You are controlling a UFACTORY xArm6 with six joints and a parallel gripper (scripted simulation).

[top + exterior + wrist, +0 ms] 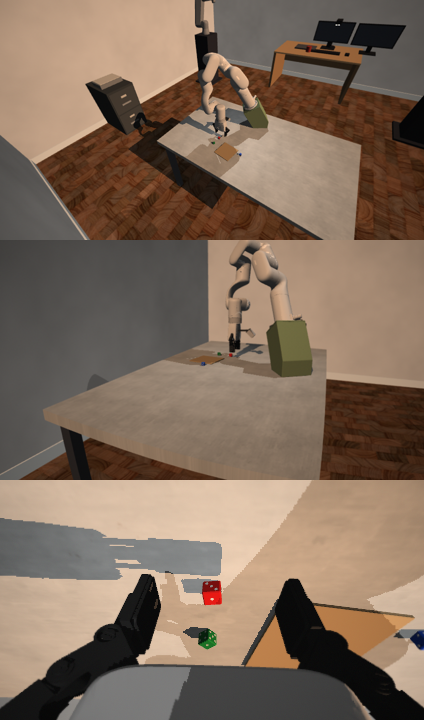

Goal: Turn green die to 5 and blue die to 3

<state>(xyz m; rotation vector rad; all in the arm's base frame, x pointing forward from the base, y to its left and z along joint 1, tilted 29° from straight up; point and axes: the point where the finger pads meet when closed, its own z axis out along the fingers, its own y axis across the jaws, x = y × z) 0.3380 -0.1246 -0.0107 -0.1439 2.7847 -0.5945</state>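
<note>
The red die lies 3 cm ahead of my hand and 4 cm below it. The rest, counted from my hand: blue die (8 cm ahead, 24 cm to the left, 4 cm below); tan mat (11 cm ahead, 13 cm to the left, 4 cm below); green die (10 cm ahead, 4 cm below).
</note>
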